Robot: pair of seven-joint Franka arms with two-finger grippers.
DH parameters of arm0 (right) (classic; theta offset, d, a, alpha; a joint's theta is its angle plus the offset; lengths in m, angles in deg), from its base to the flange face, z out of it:
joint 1: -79.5 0.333 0 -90
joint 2: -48.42 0 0 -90
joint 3: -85.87 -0.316 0.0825 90
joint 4: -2.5 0 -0.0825 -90
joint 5: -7.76 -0.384 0 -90
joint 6: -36.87 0 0.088 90
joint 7: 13.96 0.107 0 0
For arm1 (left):
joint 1: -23 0.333 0 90
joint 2: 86.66 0 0 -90
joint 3: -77 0.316 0.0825 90
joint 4: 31.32 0 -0.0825 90
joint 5: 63.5 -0.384 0 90
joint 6: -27.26 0 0.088 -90
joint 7: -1.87 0.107 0 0
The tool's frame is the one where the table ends.
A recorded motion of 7 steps. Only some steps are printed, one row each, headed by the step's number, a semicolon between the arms.
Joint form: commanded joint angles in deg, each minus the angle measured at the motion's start. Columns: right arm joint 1, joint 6, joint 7, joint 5, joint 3, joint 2, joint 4; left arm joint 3, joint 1, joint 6, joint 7, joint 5, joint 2, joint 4.
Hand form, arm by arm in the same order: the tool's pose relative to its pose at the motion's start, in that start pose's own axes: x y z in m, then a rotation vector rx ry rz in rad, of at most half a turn. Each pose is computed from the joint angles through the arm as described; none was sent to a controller.
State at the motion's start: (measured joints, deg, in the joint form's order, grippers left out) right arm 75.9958 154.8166 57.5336 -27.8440 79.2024 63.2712 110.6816; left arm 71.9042 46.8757 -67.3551 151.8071 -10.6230 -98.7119 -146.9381
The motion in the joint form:
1: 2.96 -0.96 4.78 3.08 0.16 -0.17 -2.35; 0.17 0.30 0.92 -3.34 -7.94 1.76 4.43
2: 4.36 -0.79 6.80 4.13 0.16 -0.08 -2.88; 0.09 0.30 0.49 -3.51 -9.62 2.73 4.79
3: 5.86 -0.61 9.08 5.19 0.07 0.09 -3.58; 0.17 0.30 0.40 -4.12 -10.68 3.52 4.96
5: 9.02 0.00 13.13 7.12 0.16 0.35 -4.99; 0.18 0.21 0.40 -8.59 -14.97 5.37 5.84
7: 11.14 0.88 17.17 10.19 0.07 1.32 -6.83; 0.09 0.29 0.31 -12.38 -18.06 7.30 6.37
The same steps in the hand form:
1: -0.0337 -0.0049 0.0003 -0.0168 0.0416 -0.0050; 0.0221 -0.0140 -0.0337 -0.0791 -0.1208 0.0276
2: -0.0471 -0.0056 0.0054 -0.0228 0.0579 -0.0029; 0.0297 -0.0160 -0.0404 -0.0916 -0.1565 0.0441
3: -0.0626 -0.0064 0.0111 -0.0278 0.0738 0.0000; 0.0355 -0.0165 -0.0458 -0.0980 -0.1793 0.0454
5: -0.0936 -0.0074 0.0208 -0.0280 0.1035 -0.0015; 0.0508 -0.0181 -0.0591 -0.1319 -0.2562 0.0041
7: -0.1141 -0.0118 0.0287 -0.0180 0.1474 0.0021; 0.0665 -0.0190 -0.0715 -0.1448 -0.3219 -0.0310

